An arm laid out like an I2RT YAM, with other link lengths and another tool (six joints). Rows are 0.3 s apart.
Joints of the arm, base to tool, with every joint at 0 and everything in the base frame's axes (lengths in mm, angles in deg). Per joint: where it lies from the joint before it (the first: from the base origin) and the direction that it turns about. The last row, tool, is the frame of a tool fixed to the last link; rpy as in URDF.
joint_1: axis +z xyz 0 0 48.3
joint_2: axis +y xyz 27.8 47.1 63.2
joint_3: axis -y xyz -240.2 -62.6 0
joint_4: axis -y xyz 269.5 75.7 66
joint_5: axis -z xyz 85.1 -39 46.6
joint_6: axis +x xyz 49.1 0 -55.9
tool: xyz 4 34 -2 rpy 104.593 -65.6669 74.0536
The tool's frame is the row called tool.
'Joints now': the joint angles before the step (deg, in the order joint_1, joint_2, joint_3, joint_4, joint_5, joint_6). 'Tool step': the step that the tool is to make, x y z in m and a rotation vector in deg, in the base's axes. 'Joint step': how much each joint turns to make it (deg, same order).
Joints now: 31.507 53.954 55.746 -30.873 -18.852 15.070
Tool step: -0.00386 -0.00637 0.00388 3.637 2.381 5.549
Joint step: -1.990 -0.503 -0.174 -0.482 -8.699 0.131
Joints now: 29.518 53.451 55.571 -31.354 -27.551 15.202
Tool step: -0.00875 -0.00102 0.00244 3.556 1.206 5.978
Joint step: 0.001 -0.962 -1.005 0.961 -7.014 0.415
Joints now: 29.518 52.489 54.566 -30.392 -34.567 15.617
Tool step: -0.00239 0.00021 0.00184 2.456 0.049 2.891
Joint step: 0.000 -0.306 -0.744 2.033 -3.562 0.722
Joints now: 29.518 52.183 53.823 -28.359 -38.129 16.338
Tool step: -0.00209 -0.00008 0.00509 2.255 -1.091 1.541
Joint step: 0.088 -0.612 -0.373 2.360 -1.923 0.852
